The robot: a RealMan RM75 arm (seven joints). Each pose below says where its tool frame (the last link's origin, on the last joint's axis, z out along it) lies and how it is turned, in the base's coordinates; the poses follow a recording.
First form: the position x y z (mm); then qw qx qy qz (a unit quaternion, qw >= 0).
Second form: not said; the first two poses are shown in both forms.
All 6 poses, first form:
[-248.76 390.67 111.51 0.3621 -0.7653 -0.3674 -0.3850]
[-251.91 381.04 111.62 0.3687 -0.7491 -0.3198 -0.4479]
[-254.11 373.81 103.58 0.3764 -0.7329 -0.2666 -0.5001]
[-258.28 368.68 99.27 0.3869 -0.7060 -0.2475 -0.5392]
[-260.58 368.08 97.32 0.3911 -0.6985 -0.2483 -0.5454]
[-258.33 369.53 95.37 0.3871 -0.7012 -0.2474 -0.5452]
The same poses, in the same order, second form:
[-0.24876 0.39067 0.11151 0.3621 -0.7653 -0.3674 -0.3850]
[-0.25191 0.38104 0.11162 0.3687 -0.7491 -0.3198 -0.4479]
[-0.25411 0.37381 0.10358 0.3764 -0.7329 -0.2666 -0.5001]
[-0.25828 0.36868 0.09927 0.3869 -0.7060 -0.2475 -0.5392]
[-0.26058 0.36808 0.09732 0.3911 -0.6985 -0.2483 -0.5454]
[-0.25833 0.36953 0.09537 0.3871 -0.7012 -0.2474 -0.5452]

